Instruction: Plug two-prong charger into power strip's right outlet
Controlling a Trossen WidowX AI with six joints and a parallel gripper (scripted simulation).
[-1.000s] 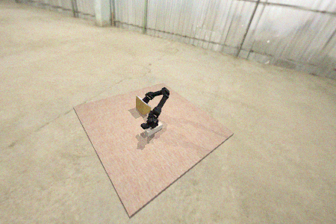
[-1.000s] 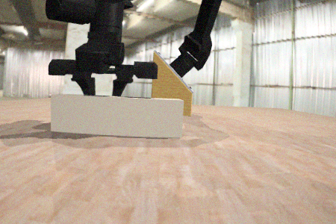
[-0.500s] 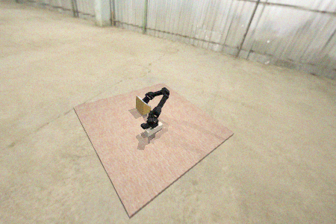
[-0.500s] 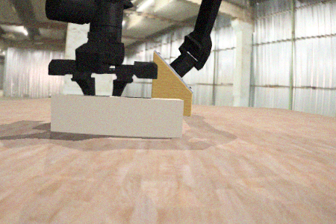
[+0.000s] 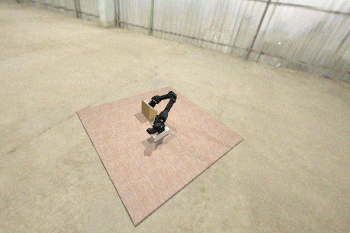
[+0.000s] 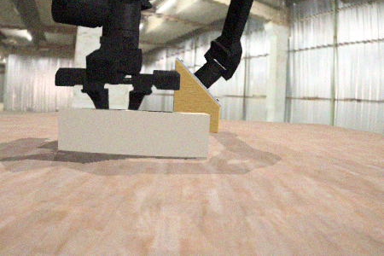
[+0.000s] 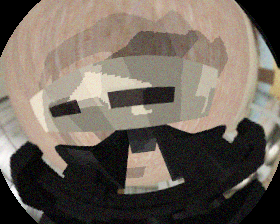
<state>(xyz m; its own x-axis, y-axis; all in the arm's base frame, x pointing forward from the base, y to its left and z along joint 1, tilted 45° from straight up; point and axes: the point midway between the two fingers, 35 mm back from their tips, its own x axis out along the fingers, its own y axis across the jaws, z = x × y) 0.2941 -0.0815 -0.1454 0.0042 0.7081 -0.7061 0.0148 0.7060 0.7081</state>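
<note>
Right now the charger is 2 cm ahead of my gripper tip and 1 cm above it.
</note>
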